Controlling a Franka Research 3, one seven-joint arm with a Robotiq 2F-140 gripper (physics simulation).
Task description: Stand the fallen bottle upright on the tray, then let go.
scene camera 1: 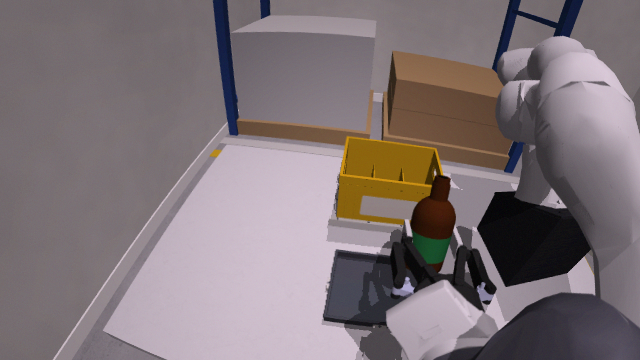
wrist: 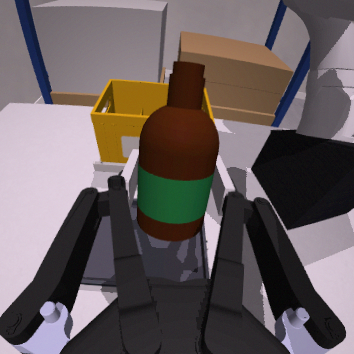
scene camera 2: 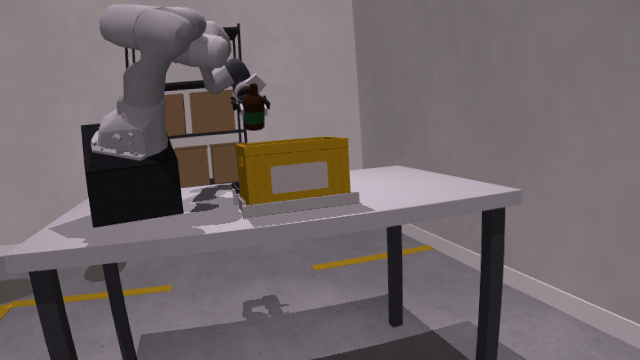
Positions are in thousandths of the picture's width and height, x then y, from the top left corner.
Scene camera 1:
my gripper: 670, 635
brown bottle: 677, 610
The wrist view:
my gripper: 496, 462
brown bottle: 504, 405
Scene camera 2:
brown bottle: 396, 290
